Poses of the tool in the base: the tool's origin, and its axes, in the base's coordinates. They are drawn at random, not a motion.
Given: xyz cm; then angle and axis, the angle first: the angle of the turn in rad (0 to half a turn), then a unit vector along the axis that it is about.
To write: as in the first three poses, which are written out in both.
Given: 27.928, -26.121, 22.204, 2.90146, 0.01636, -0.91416, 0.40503
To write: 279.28, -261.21, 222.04, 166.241, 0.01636, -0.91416, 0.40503
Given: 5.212, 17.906, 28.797, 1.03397, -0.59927, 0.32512, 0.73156
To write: 52.12, 179.06, 287.97, 59.242, -0.59927, 0.32512, 0.73156
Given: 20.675, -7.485, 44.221, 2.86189, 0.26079, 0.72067, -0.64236
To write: 206.75, -74.85, 442.21, 163.974, 0.26079, 0.72067, -0.64236
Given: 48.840, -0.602, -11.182, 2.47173, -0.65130, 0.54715, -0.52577
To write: 488.40, -6.02, -111.82, 141.620, -0.65130, 0.54715, -0.52577
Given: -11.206, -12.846, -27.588, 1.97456, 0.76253, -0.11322, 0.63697
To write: -112.06, -128.46, -275.88, 113.134, 0.76253, -0.11322, 0.63697
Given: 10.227, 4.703, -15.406, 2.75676, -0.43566, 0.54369, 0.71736
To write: 102.27, 47.03, -154.06, 157.951, -0.43566, 0.54369, 0.71736
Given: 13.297, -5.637, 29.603, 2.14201, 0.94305, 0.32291, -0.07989
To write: 132.97, -56.37, 296.03, 122.728, 0.94305, 0.32291, -0.07989
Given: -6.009, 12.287, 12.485, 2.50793, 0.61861, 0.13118, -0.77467
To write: -60.09, 122.87, 124.85, 143.694, 0.61861, 0.13118, -0.77467
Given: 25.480, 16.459, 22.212, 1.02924, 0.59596, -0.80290, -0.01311
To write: 254.80, 164.59, 222.12, 58.971, 0.59596, -0.80290, -0.01311
